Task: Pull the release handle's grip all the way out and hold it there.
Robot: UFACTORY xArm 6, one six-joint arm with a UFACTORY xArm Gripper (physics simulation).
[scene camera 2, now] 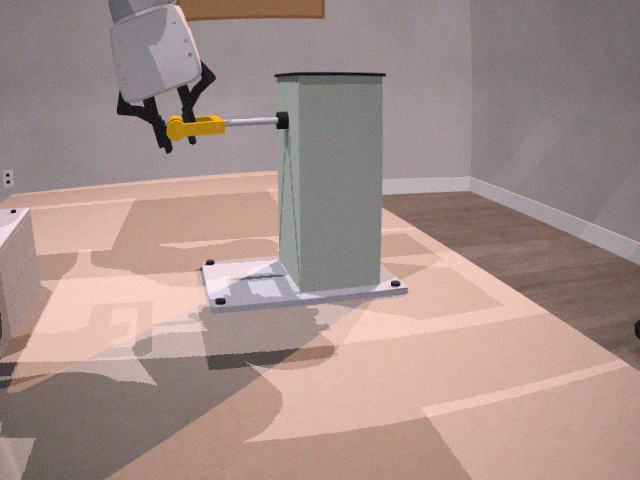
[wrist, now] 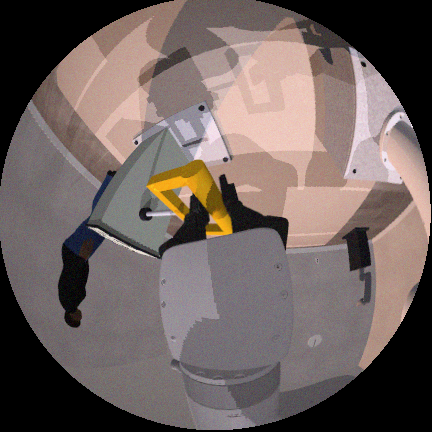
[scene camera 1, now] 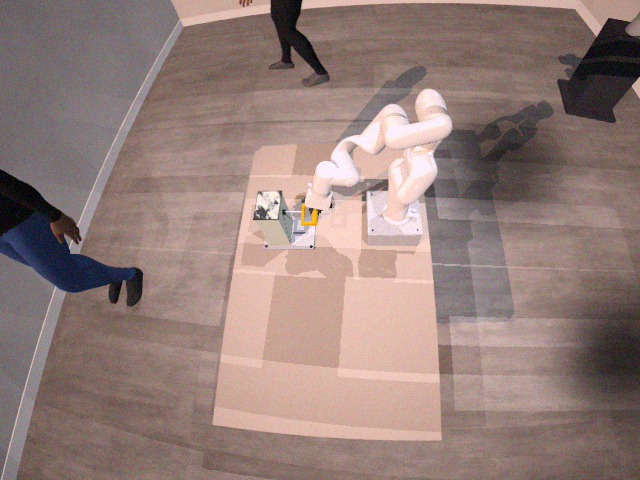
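The release handle's yellow grip (scene camera 1: 309, 223) (scene camera 2: 207, 125) (wrist: 204, 181) is a rectangular loop at the end of a grey rod (scene camera 1: 293, 211) (scene camera 2: 251, 121) (wrist: 161, 213). A long stretch of the rod shows between the grip and the black collar (scene camera 2: 282, 120) (wrist: 146, 214) on the green-grey post (scene camera 1: 275, 230) (scene camera 2: 338, 180) (wrist: 132, 187). My gripper (scene camera 2: 180, 146) (wrist: 212, 186) is shut on the grip's outer bar, with one black finger inside the loop and the other on the outer side. The gripper is tilted. In scene camera 1 the fingertips are mostly hidden by the gripper body.
The post stands on a light base plate (scene camera 1: 305, 242) (scene camera 2: 248, 299) (wrist: 218, 142) with black bolts. The arm's pedestal (scene camera 1: 379, 232) (wrist: 364, 165) stands across from the post. One person (scene camera 1: 67, 258) (wrist: 75, 270) is beyond the post; another (scene camera 1: 294, 41) is at the back.
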